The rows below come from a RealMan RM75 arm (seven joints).
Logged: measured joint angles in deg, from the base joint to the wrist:
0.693, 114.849, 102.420, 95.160, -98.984, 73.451, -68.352
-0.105, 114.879, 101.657, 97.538, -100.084, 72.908, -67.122
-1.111, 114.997, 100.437, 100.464, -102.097, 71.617, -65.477
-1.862, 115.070, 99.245, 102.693, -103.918, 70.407, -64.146
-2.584, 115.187, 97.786, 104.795, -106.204, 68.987, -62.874
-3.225, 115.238, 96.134, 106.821, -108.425, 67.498, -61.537
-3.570, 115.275, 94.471, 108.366, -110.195, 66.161, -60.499
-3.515, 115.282, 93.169, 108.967, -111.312, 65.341, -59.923
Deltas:
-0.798, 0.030, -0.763, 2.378, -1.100, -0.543, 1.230
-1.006, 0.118, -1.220, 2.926, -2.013, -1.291, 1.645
-0.751, 0.073, -1.192, 2.229, -1.821, -1.210, 1.331
-0.722, 0.117, -1.459, 2.102, -2.286, -1.420, 1.272
-0.641, 0.051, -1.652, 2.026, -2.221, -1.489, 1.337
-0.345, 0.037, -1.663, 1.545, -1.770, -1.337, 1.038
0.055, 0.007, -1.302, 0.601, -1.117, -0.820, 0.576

